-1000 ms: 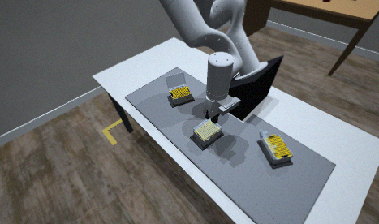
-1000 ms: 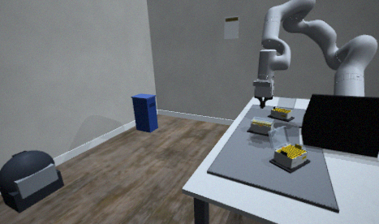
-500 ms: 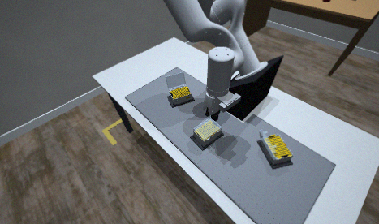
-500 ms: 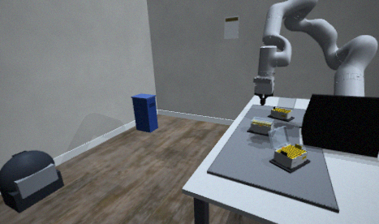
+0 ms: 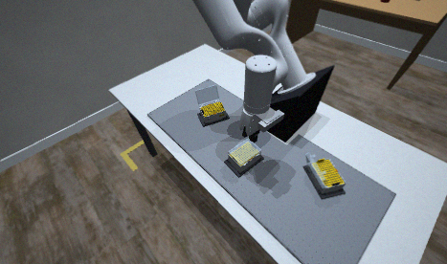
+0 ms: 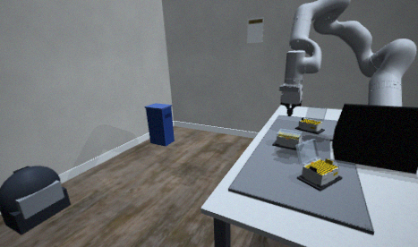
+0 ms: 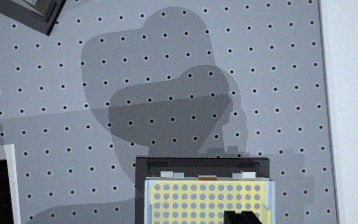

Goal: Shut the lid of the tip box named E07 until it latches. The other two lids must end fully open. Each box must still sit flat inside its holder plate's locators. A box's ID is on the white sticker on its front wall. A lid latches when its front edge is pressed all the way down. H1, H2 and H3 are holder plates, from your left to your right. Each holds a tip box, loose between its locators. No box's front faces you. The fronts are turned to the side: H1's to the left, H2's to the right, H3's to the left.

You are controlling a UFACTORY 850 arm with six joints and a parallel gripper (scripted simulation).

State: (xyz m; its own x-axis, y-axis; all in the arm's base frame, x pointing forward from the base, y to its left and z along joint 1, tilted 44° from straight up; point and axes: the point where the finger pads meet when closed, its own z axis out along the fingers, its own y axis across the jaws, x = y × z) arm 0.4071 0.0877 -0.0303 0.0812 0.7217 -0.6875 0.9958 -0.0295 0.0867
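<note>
The clear lid is 15 cm below my hand and 4 cm to the right of it. Also, from my hand: tip box lid: 23 cm to the left, 12 cm behind, 11 cm below; tip box: 25 cm to the left, 16 cm behind, 14 cm below.
</note>
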